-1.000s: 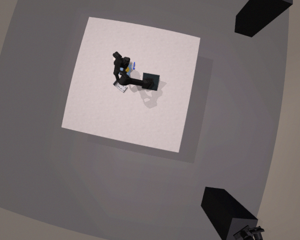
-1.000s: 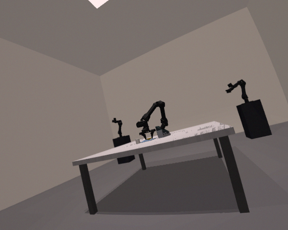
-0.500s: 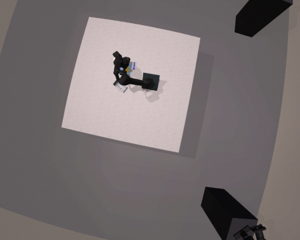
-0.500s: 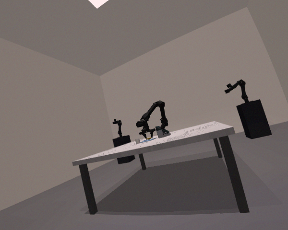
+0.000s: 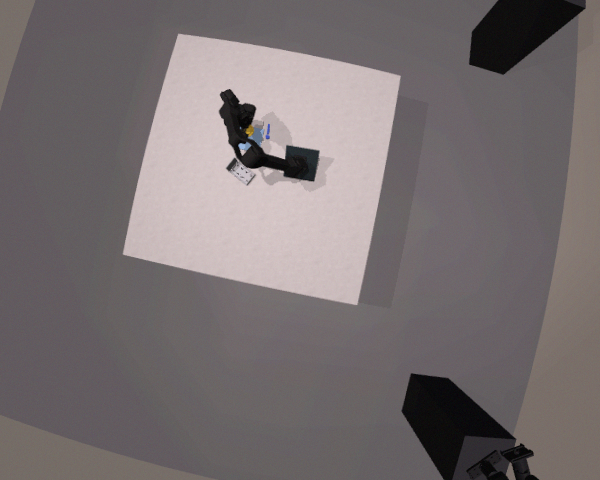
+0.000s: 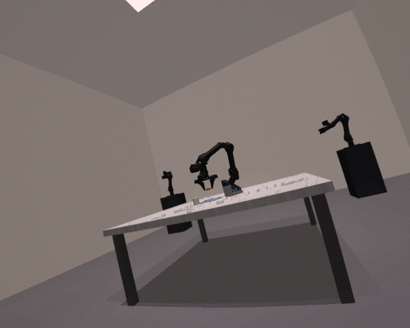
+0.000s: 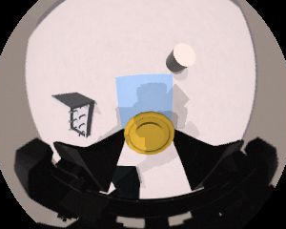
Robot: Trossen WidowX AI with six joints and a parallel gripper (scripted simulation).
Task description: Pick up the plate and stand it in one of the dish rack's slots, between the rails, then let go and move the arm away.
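My gripper tip is now 200 mm to the right of the dish rack, 60 mm above it and 10 mm short of it. Also, from my gripper tip: light blue mat (80 mm below, 20 mm ahead); then yellow plate (10 mm above); then blue utensil (80 mm below, 80 mm behind, 40 mm to the right).
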